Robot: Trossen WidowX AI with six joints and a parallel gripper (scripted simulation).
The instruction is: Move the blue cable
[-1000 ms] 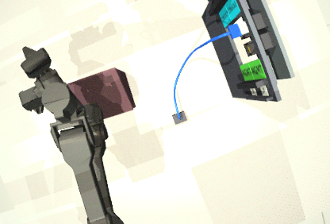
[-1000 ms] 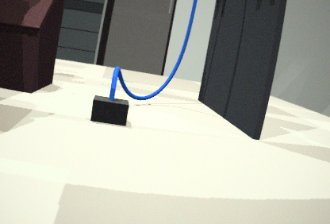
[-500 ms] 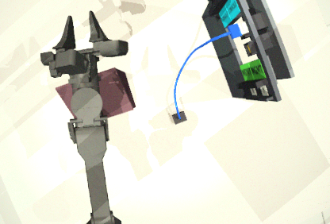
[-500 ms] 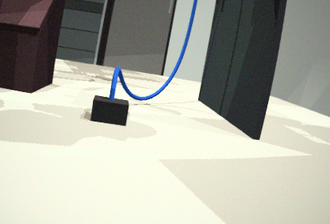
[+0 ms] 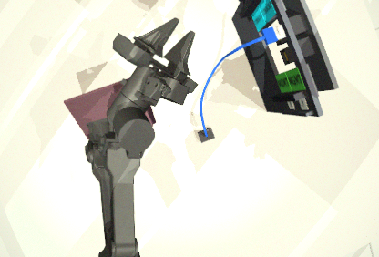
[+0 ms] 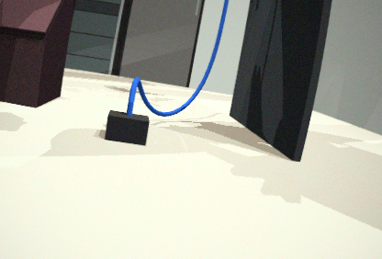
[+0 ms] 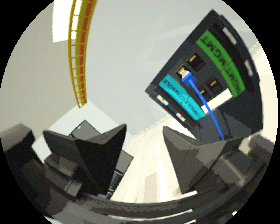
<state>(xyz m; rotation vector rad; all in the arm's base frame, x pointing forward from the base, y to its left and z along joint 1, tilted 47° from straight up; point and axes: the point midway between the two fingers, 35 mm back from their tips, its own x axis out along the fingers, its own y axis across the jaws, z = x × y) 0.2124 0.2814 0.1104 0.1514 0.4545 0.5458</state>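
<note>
Now: the blue plug 170 mm ahead of my gripper tip, 50 mm to the right of it and 20 mm below it. From my gripper tip the other things lie so: black block: 10 mm behind, 220 mm to the right, 390 mm below.
</note>
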